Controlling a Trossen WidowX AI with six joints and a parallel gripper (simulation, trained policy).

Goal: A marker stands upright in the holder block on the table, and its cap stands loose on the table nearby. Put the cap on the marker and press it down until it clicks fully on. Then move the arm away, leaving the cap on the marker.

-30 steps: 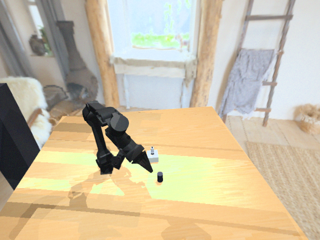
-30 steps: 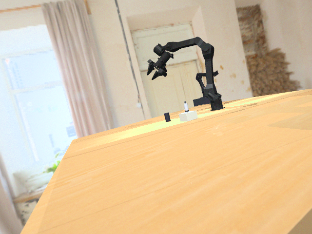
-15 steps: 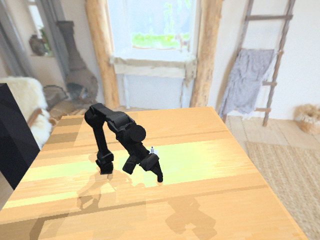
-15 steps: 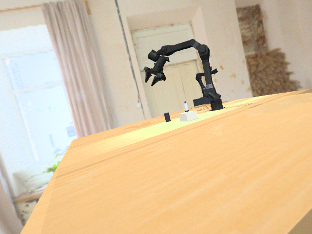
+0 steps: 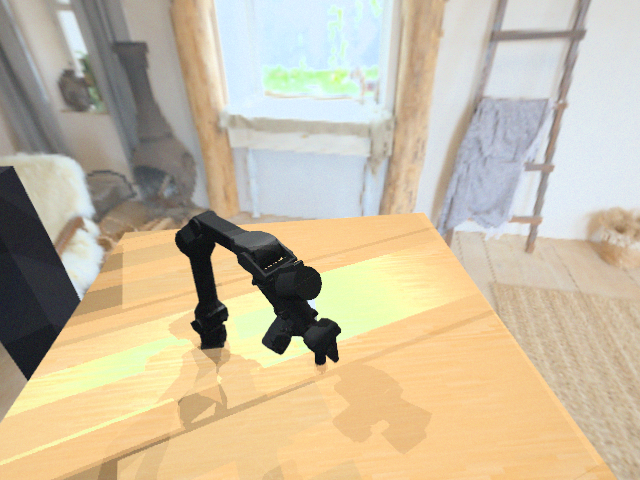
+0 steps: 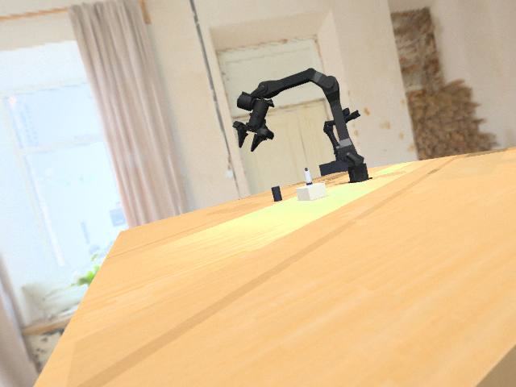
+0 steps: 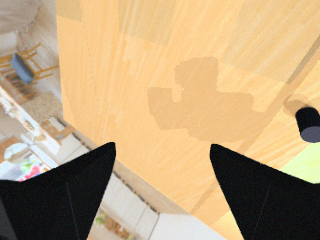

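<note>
The dark cap is 17 cm to the left of my gripper tip and 20 cm below it. The rest, counted from my gripper tip: white holder block 3 cm behind, 34 cm to the left, 20 cm below.
</note>
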